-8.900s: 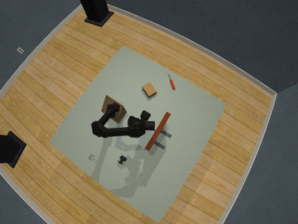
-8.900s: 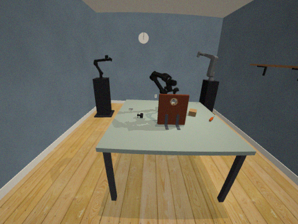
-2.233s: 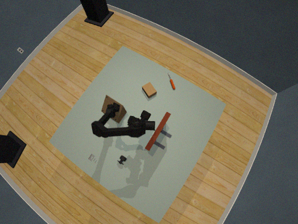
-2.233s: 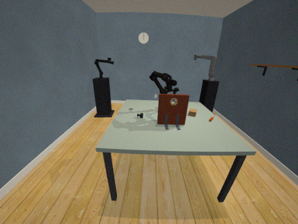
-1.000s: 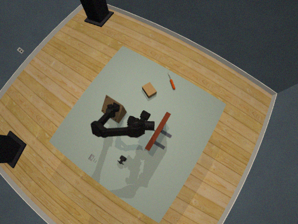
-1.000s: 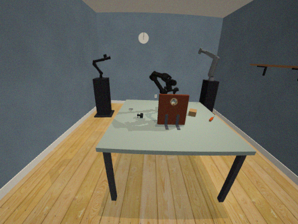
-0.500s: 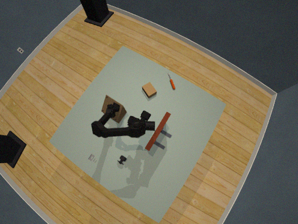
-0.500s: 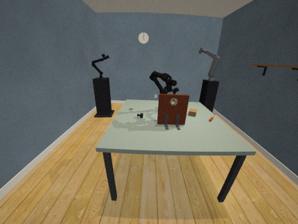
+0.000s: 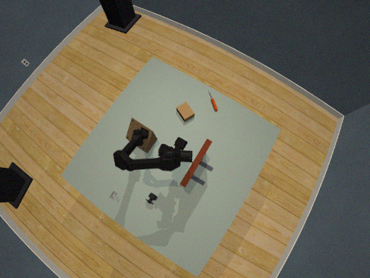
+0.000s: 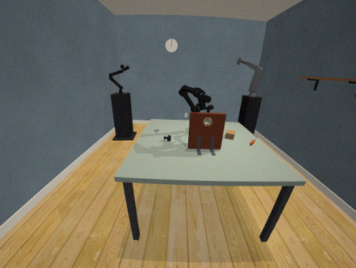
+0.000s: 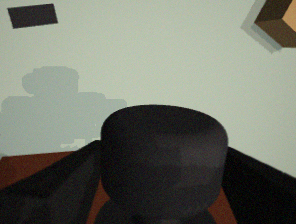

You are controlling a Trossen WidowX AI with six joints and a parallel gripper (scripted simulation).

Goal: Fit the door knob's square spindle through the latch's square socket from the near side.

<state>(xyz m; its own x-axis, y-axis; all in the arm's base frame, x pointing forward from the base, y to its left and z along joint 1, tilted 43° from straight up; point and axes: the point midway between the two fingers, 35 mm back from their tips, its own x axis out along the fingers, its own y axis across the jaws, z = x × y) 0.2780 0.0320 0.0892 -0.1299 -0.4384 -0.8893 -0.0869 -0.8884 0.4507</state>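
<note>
Right now the dark door knob is 4 cm ahead of my hand, 1 cm to the left of it and 3 cm below it. From my hand the other things lie so: wooden block: 12 cm behind, 35 cm to the left, 26 cm below.
</note>
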